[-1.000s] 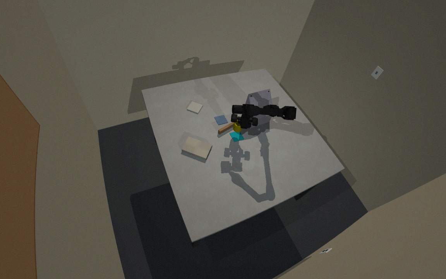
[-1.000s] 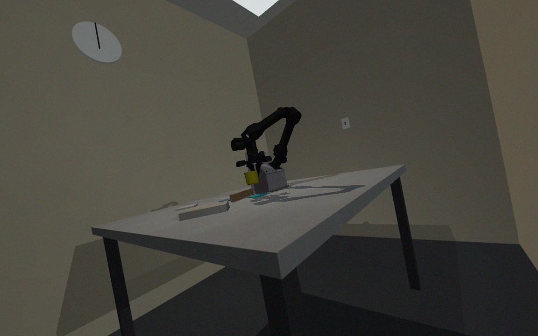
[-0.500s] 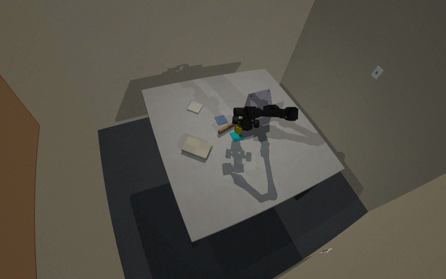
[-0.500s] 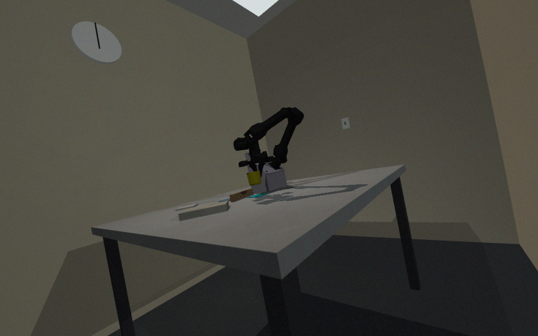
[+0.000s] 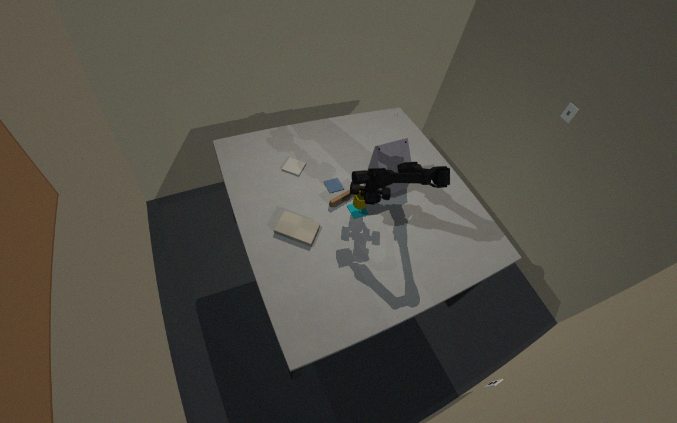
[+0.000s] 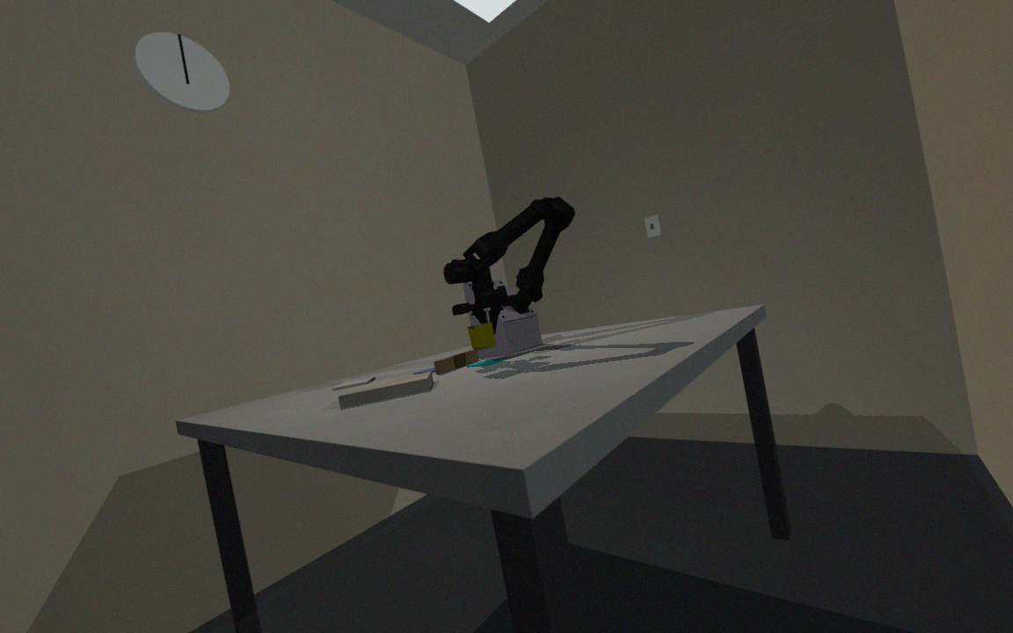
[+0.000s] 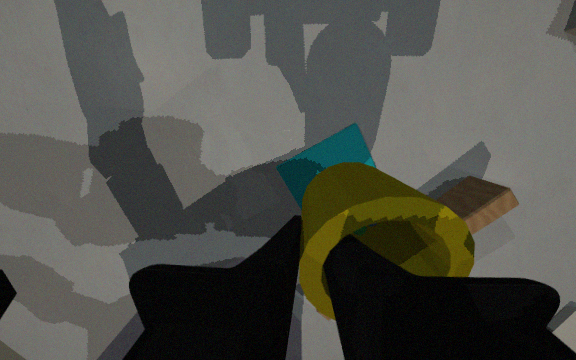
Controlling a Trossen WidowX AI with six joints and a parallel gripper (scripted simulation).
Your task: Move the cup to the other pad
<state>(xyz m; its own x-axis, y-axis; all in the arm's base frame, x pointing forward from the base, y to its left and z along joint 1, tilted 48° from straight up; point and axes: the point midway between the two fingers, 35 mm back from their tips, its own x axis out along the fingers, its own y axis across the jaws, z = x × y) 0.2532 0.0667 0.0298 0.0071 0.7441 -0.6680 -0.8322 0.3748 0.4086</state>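
The teal pad is 80 mm below my gripper tip, 20 mm ahead of it and 10 mm to the right of it. The rest, counted from my gripper tip: wooden bar (110 mm to the right, 70 mm below, 40 mm ahead); then green marble (30 mm to the right, 20 mm below, 20 mm ahead); then yellow cup (20 mm to the right, 20 mm ahead).
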